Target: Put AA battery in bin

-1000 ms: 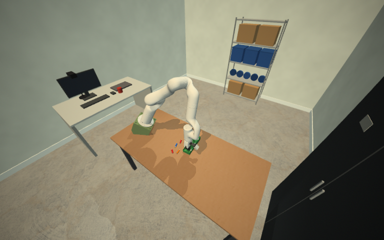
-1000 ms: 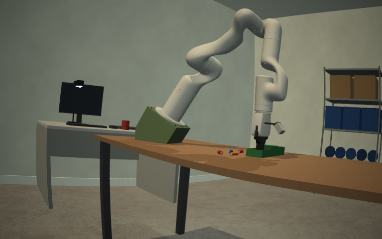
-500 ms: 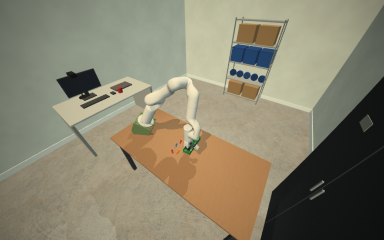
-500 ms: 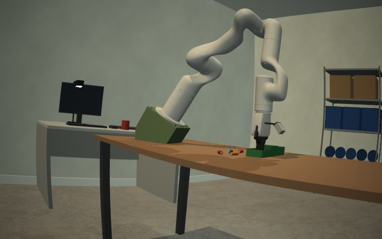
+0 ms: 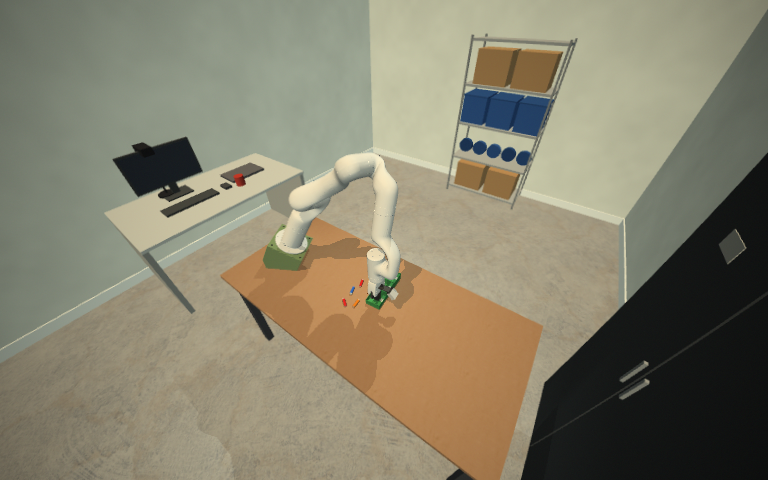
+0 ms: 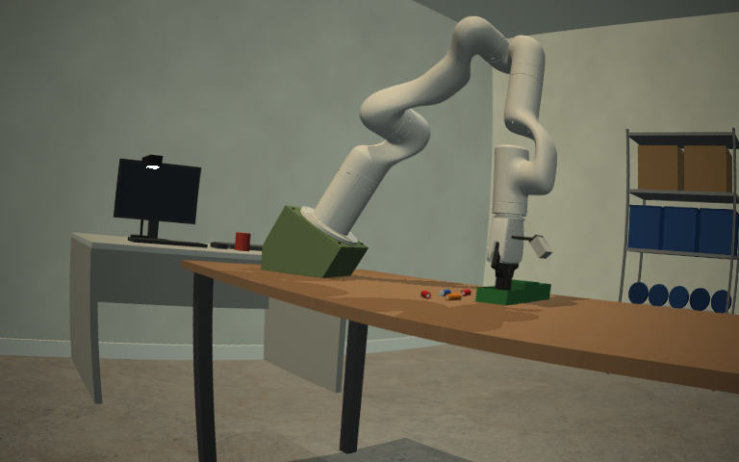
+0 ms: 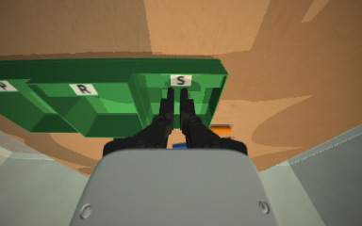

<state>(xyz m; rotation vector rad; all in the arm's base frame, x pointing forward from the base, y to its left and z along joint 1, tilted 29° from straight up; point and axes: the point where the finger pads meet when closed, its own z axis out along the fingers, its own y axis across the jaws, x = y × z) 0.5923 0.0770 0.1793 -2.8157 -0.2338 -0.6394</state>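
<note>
Now: the bin row 2 cm behind my hand, 8 cm to the left of it and 1 cm below it. Round my hand: black round thing (15 cm behind, 9 cm to the left, 3 cm below); blue AA battery (15 cm behind, 5 cm to the right, 3 cm below); orange AA battery (6 cm behind, 9 cm to the right, 3 cm below).
</note>
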